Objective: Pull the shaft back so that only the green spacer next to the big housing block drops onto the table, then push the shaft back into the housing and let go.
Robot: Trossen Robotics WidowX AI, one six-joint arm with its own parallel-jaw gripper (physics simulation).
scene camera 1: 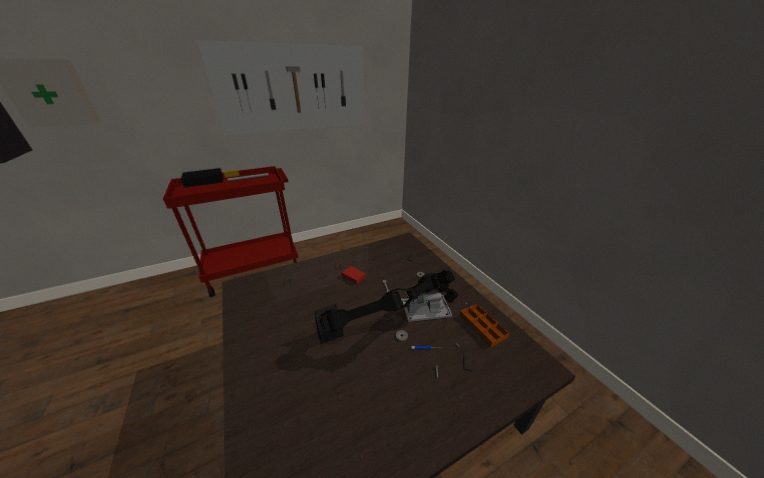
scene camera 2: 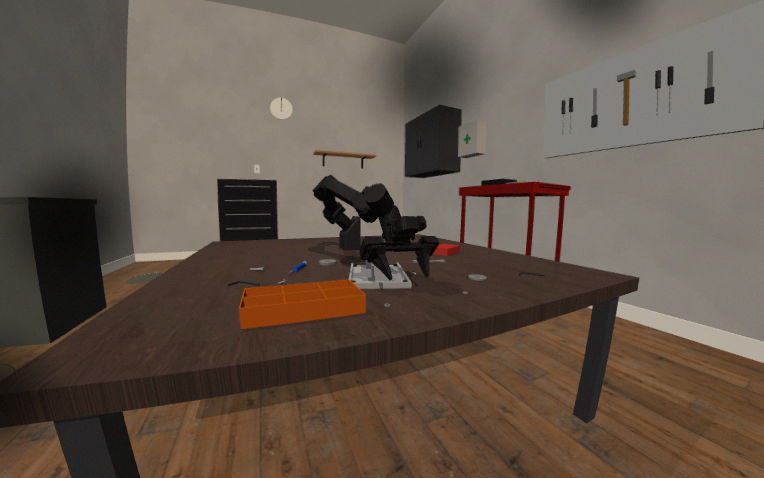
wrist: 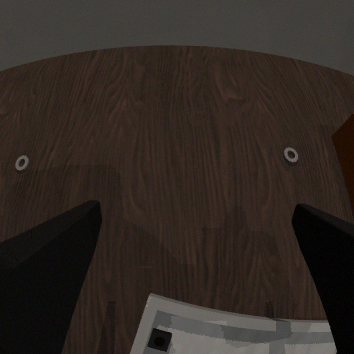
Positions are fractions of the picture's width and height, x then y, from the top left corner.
Labels:
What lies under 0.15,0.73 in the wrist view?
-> My gripper.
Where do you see a grey housing assembly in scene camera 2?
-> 0.48,0.58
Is my gripper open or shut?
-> Open.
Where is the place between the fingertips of my gripper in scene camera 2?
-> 0.54,0.58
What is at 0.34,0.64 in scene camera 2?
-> An orange compartment tray.

